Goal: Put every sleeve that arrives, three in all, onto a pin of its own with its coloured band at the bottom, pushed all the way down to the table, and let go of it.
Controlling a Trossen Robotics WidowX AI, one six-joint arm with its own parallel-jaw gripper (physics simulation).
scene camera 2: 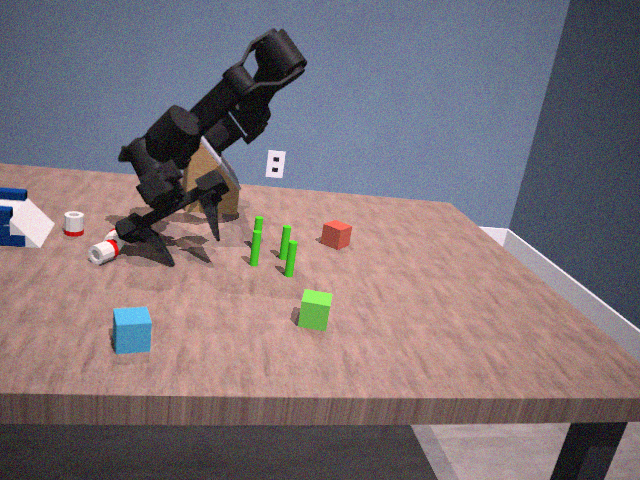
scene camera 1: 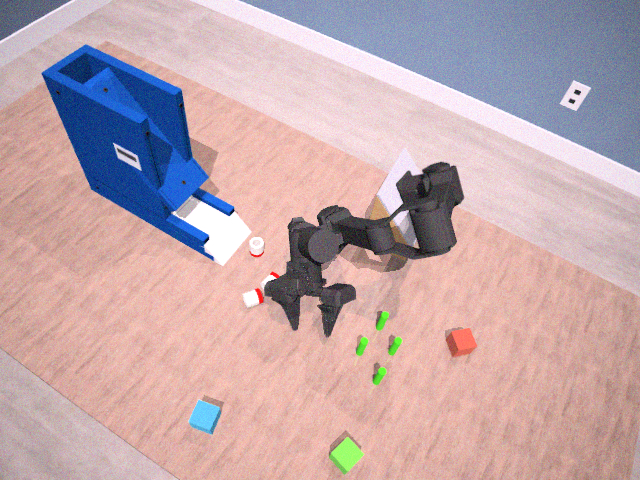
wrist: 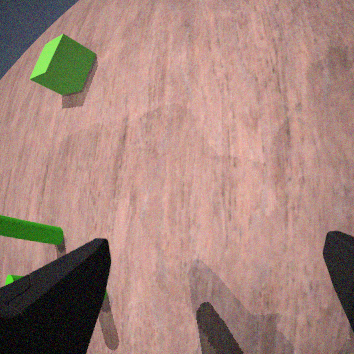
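Observation:
One white sleeve (scene camera 1: 256, 246) (scene camera 2: 73, 223) stands upright by the chute's end, red band at the bottom. A second sleeve (scene camera 1: 252, 298) (scene camera 2: 103, 252) lies on its side, its band toward the gripper. A third sleeve (scene camera 1: 269, 280) (scene camera 2: 114, 237) is partly hidden behind the gripper; its band shows at its far end. Several bare green pins stand upright, among them a near pin (scene camera 1: 379, 376) (scene camera 2: 291, 259) and a left pin (scene camera 1: 362, 346) (scene camera 2: 255, 249). My gripper (scene camera 1: 311, 331) (scene camera 2: 195, 252) (wrist: 221, 249) is open and empty above the table, between the lying sleeves and the pins.
A blue chute (scene camera 1: 103, 124) with a white ramp (scene camera 1: 227, 237) (scene camera 2: 33, 222) stands left. A blue cube (scene camera 1: 205, 416) (scene camera 2: 131, 330), a green cube (scene camera 1: 346, 455) (scene camera 2: 315, 310) (wrist: 65, 65) and a red cube (scene camera 1: 461, 342) (scene camera 2: 336, 235) lie around. A wedge-shaped block (scene camera 1: 398, 175) (scene camera 2: 227, 198) stands behind the arm.

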